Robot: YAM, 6 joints.
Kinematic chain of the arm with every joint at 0, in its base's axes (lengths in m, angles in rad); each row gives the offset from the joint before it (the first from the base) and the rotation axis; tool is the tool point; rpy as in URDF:
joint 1: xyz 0 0 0.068 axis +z
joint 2: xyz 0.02 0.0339 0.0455 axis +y
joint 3: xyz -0.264 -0.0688 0 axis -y
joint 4: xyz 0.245 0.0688 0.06 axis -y
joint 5: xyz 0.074 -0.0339 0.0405 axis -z
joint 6: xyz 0.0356 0 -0.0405 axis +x
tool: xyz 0 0 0 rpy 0 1.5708 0
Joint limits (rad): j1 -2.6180..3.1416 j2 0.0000..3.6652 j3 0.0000..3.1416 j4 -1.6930..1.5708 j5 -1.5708..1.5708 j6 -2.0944..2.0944
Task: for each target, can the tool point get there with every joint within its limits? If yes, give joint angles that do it. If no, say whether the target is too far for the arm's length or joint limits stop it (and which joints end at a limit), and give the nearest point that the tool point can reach.
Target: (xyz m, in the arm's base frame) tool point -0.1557 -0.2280 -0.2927
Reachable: yes | joints -2.1348 3.3563 1.3830 0.7689 0.2764 0.4684
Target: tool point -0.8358 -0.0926 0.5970
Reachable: no: too far | nearest point -0.5574 -0.0089 0.4320 | short by 0.334 m
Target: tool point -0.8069 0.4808 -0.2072
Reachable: no: too far | nearest point -0.5248 0.3127 -0.0926 | short by 0.348 m
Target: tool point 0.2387 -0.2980 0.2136
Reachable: yes | joints -0.9816 1.8164 1.1954 -0.1656 -1.1709 -0.0564
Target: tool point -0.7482 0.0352 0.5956
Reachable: no: too far | nearest point -0.5414 0.0255 0.4587 | short by 0.248 m
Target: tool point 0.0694 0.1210 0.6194
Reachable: yes | joints -2.1711 0.7002 2.1259 -0.5221 0.3164 0.3603
